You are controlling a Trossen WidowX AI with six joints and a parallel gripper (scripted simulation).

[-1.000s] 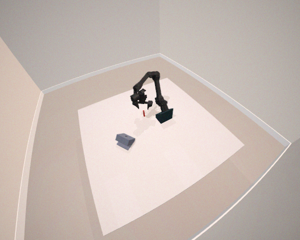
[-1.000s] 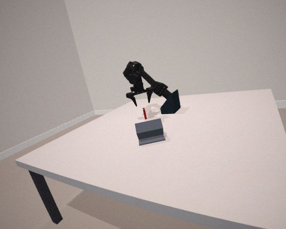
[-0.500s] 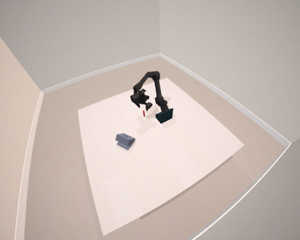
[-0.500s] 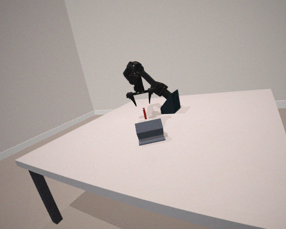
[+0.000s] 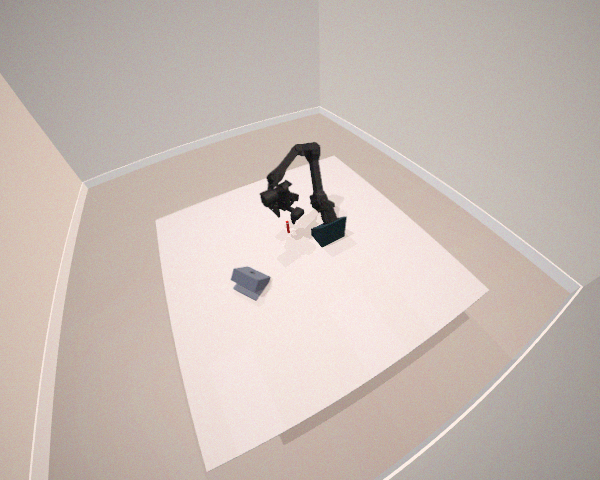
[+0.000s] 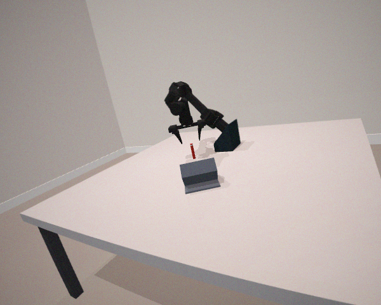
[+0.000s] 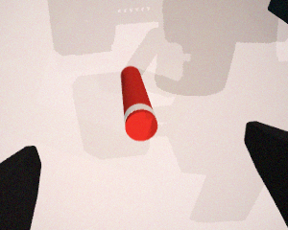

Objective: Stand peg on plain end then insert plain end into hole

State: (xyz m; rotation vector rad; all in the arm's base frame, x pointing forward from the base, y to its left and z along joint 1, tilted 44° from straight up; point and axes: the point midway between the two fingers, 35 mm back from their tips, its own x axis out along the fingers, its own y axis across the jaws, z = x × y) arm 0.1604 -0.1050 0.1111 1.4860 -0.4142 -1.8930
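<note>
Now: the red peg 3 cm below my gripper tip. Round my gripper tip: grey sloped panel 30 cm ahead, 15 cm to the left, 5 cm below.
</note>
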